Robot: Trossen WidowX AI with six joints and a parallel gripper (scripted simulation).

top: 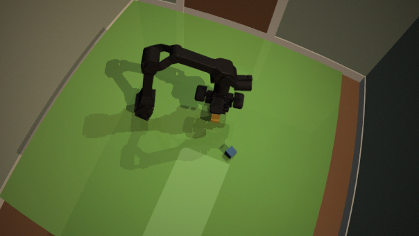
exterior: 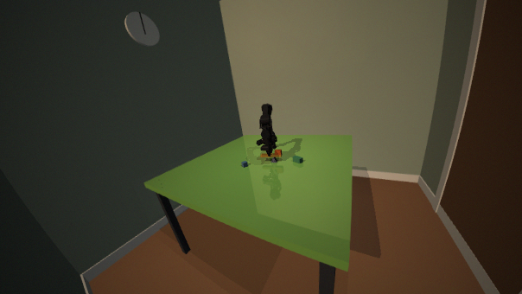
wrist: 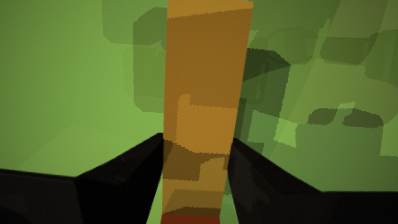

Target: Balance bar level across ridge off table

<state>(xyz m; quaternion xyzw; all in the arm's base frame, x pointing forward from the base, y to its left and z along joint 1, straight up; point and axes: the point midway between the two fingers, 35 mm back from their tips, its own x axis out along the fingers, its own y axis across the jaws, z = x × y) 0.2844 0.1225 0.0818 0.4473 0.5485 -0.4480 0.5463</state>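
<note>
My gripper tip is 10 mm past the yellow-orange bar, 40 mm to the right of it and 10 mm below it. Round my gripper tip: blue block 120 mm ahead, 150 mm to the right, 30 mm below; then dark green block 40 mm behind, 190 mm to the left, 30 mm below.
</note>
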